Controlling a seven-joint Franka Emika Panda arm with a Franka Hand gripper.
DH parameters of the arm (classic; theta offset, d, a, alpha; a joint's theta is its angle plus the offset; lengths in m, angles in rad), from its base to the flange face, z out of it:
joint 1: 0 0.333 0 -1.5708
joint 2: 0 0 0 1.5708
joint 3: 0 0.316 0.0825 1.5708
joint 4: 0 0 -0.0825 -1.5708
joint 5: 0 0.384 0 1.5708
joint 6: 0 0 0.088 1.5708
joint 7: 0 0.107 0 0
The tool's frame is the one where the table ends.
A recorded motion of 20 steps. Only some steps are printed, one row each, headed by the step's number.
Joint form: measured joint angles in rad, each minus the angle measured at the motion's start. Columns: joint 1, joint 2, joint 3, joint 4, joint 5, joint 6, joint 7.
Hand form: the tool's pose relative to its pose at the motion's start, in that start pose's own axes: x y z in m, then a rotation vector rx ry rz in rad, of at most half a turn. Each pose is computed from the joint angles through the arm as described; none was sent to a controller.
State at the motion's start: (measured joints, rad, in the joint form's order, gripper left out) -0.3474 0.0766 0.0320 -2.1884 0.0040 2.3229 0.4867
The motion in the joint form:
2: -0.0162 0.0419 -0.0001 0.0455 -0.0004 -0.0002 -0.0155
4: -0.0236 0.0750 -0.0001 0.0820 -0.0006 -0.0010 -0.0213
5: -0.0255 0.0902 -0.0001 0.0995 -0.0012 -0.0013 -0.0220
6: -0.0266 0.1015 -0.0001 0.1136 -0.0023 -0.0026 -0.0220
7: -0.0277 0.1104 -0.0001 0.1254 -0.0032 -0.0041 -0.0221
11: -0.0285 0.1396 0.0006 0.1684 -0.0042 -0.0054 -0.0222
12: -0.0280 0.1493 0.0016 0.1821 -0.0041 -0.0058 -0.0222
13: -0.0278 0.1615 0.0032 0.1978 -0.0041 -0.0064 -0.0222
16: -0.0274 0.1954 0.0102 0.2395 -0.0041 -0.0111 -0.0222
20: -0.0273 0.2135 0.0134 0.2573 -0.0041 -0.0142 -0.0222
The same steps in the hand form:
2: 0.0163 0.0018 0.0039 0.0017 0.0031 0.0007
4: 0.0278 0.0008 0.0072 0.0033 0.0053 0.0023
5: 0.0329 -0.0004 0.0084 0.0041 0.0071 0.0032
6: 0.0368 -0.0016 0.0091 0.0043 0.0087 0.0037
7: 0.0400 -0.0024 0.0093 0.0045 0.0102 0.0041
11: 0.0511 -0.0077 0.0082 0.0104 0.0212 0.0037
12: 0.0542 -0.0101 0.0081 0.0126 0.0242 0.0024
13: 0.0577 -0.0130 0.0087 0.0147 0.0264 0.0008
16: 0.0658 -0.0217 0.0117 0.0193 0.0276 -0.0058
20: 0.0689 -0.0254 0.0154 0.0194 0.0237 -0.0086

